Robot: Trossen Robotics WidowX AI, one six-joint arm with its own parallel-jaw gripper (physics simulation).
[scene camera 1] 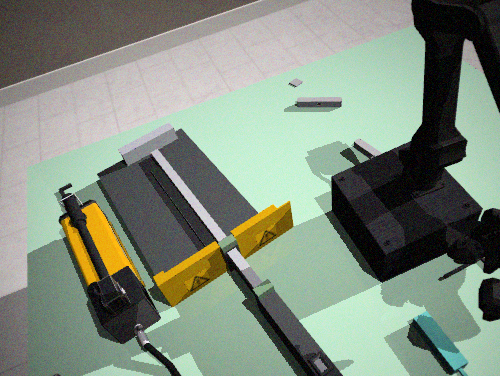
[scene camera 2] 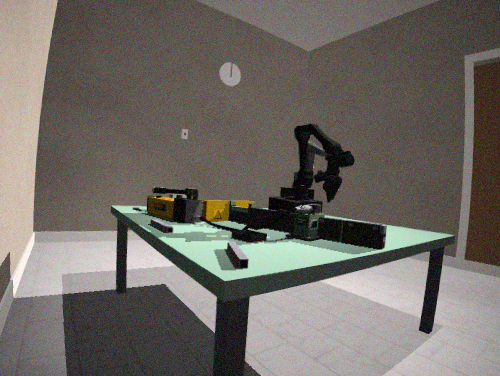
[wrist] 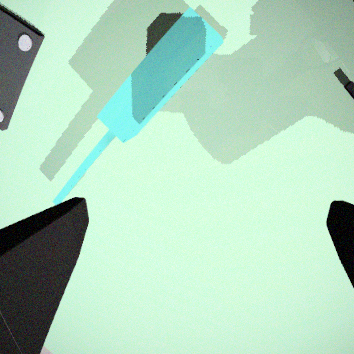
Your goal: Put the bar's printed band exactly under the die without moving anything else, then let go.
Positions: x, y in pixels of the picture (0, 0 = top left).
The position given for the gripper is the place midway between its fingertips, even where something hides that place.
The gripper (wrist: 210, 211) is open, with nothing in its grasp. Also in view: a cyan tool (wrist: 190, 40).
